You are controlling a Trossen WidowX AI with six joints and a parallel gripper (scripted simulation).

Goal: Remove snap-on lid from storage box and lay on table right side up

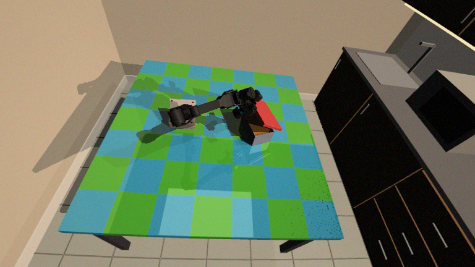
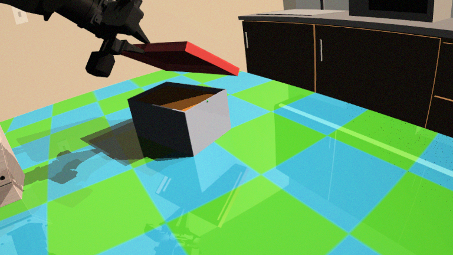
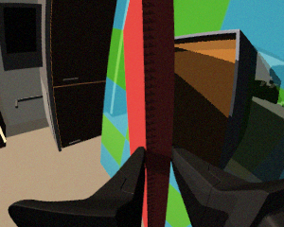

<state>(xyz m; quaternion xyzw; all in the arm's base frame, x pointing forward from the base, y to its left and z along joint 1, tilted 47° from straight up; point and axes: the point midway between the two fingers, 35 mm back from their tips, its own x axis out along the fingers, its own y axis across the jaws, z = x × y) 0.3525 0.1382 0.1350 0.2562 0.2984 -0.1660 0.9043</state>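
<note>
My gripper tip is now 6 cm short of the red lid, 3 cm to the right of it and 4 cm above it. Round my gripper tip: grey storage box 4 cm ahead, 2 cm to the left, 17 cm below.
</note>
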